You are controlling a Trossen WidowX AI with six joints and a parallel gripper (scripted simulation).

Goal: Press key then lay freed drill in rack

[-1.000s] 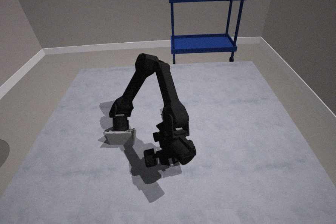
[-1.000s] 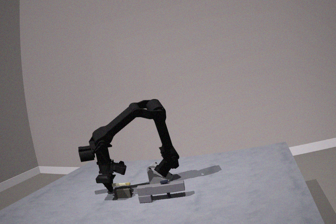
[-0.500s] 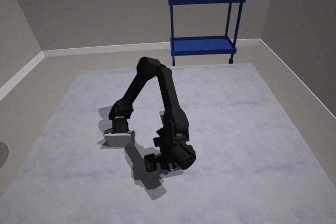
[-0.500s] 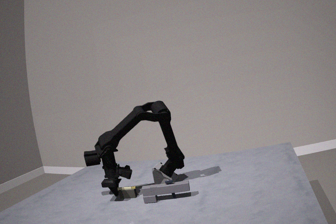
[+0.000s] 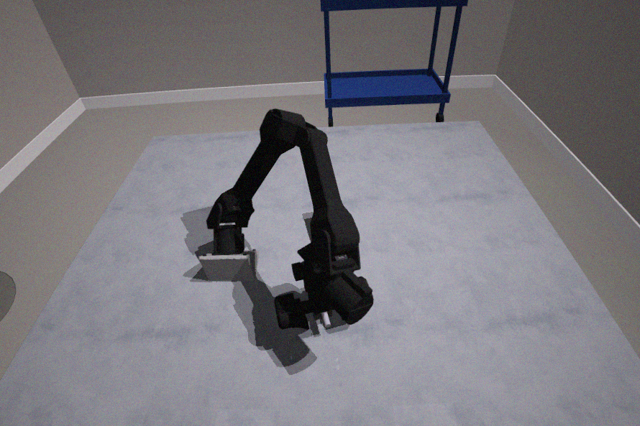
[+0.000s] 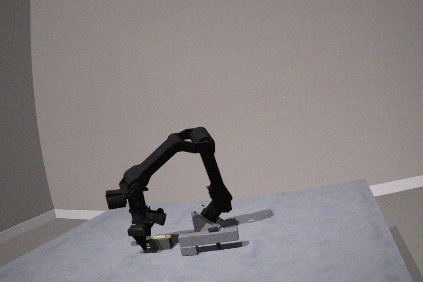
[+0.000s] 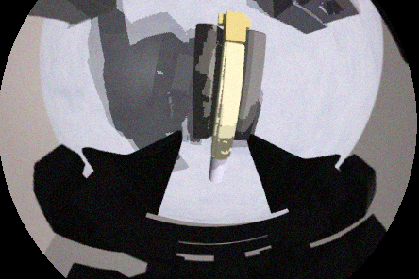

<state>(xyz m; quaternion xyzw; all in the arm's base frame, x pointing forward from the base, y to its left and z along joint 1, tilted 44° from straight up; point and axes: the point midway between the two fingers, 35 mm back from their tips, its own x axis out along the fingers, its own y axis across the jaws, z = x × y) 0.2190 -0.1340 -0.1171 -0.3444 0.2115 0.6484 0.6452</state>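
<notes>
The drill lies 10 mm behind my gripper tip, 40 mm to the left of it and 30 mm above it. Round my gripper tip: blue key: 30 mm ahead, 250 mm to the left, 40 mm above; grey housing block: 40 mm ahead, 230 mm to the left, 30 mm above; rack: 10 mm behind, 50 mm to the left, 10 mm above.
</notes>
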